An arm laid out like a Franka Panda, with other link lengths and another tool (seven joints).
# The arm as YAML. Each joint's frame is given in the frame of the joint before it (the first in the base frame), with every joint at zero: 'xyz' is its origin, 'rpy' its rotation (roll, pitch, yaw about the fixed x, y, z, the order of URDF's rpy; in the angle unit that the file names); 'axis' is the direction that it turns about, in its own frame. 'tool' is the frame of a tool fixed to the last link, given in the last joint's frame.
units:
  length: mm
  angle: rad
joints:
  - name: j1
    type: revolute
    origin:
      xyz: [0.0, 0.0, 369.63]
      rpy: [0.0, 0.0, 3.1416]
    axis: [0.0, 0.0, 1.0]
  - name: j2
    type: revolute
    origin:
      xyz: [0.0, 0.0, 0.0]
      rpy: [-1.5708, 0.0, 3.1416]
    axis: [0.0, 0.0, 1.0]
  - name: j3
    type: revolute
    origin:
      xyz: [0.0, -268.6, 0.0]
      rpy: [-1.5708, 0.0, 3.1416]
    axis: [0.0, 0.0, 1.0]
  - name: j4
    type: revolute
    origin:
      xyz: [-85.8, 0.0, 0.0]
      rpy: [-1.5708, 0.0, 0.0]
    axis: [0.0, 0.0, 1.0]
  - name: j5
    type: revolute
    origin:
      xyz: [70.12, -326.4, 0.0]
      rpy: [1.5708, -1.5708, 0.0]
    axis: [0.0, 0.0, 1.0]
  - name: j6
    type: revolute
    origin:
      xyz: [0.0, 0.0, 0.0]
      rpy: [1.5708, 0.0, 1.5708]
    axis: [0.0, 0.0, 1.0]
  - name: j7
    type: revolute
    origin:
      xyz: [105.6, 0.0, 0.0]
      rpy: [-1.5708, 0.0, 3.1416]
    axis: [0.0, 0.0, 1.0]
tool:
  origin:
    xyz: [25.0, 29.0, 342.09]
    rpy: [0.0, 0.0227, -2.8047]
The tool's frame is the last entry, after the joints.
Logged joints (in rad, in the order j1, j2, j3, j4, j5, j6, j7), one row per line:
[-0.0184, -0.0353, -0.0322, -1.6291, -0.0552, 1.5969, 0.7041]
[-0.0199, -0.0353, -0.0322, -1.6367, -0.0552, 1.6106, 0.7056]
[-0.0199, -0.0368, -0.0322, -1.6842, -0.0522, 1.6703, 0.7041]
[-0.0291, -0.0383, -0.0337, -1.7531, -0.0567, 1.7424, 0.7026]
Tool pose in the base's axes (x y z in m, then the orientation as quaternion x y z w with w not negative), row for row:
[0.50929, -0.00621, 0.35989, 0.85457, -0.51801, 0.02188, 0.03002]
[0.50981, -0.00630, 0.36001, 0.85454, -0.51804, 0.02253, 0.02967]
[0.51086, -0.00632, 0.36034, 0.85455, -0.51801, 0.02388, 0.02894]
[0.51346, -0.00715, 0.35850, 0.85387, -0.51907, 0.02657, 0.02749]
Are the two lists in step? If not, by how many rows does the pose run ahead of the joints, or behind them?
The pose runs 2 rows behind the joints: the pose in row i belongs to the joints in row i - 2.
